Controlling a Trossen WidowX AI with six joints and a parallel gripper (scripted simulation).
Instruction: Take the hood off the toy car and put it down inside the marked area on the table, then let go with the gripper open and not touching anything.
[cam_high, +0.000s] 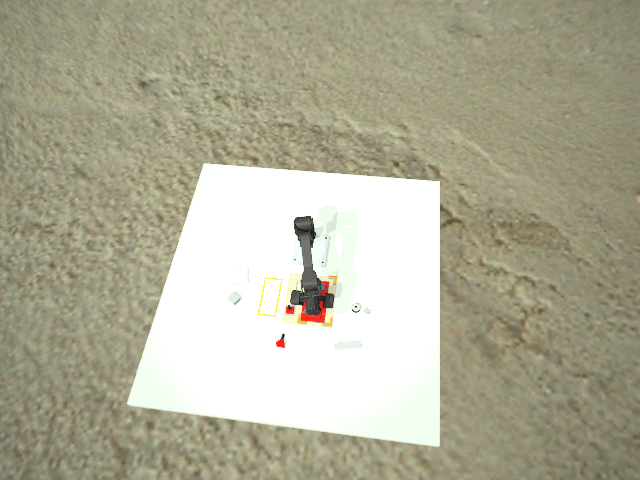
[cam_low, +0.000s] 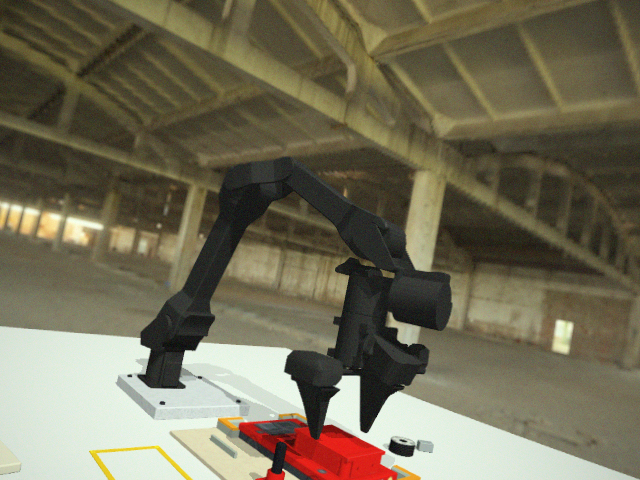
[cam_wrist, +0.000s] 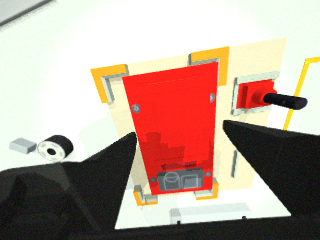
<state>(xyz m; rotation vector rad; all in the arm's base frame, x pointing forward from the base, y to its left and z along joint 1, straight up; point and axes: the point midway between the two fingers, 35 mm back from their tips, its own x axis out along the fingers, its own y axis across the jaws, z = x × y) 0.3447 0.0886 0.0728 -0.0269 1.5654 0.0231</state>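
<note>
The red hood is 2 cm below my gripper tip. Also, from my gripper tip: grey cube: 38 cm to the right, 4 cm below; then black wheel: 4 cm behind, 19 cm to the left, 5 cm below; then grey strip: 14 cm ahead, 17 cm to the left, 5 cm below.
</note>
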